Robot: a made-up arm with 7 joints.
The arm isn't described. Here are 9 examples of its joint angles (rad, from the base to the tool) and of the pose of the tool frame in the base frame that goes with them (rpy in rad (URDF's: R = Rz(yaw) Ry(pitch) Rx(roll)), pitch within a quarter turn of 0, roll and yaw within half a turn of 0; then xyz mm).
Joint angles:
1: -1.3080 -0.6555 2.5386 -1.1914 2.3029 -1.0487 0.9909
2: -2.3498 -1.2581 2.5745 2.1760 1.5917 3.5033 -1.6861
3: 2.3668 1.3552 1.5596 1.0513 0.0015 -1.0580 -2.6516
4: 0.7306 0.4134 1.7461 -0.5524 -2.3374 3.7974 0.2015
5: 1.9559 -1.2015 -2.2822 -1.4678 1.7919 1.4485 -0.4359
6: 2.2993 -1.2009 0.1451 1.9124 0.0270 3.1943 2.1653
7: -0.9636 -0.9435 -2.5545 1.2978 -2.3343 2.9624 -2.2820
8: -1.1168 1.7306 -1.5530 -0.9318 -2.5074 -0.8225 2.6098
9: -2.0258 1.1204 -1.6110 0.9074 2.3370 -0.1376 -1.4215
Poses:
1: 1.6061 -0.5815 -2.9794 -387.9 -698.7 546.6
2: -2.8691 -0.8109 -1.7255 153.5 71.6 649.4
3: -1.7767 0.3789 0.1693 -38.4 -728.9 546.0
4: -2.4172 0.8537 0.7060 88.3 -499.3 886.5
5: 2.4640 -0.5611 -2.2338 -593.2 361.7 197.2
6: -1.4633 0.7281 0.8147 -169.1 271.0 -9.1
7: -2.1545 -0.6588 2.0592 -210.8 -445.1 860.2
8: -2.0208 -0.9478 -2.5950 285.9 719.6 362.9
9: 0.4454 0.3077 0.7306 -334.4 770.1 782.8
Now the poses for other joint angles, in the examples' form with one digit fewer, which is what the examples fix.
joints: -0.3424 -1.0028 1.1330 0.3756 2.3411 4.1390 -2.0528
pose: 2.648 0.410 -1.061 604 15 850
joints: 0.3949 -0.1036 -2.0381 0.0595 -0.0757 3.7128 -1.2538
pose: -2.177 0.358 -0.330 9 -62 1104
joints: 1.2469 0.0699 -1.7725 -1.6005 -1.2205 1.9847 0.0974
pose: -1.705 0.347 0.598 -348 349 446
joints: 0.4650 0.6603 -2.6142 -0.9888 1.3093 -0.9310 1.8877
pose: -2.058 -0.001 -2.783 -112 22 1214
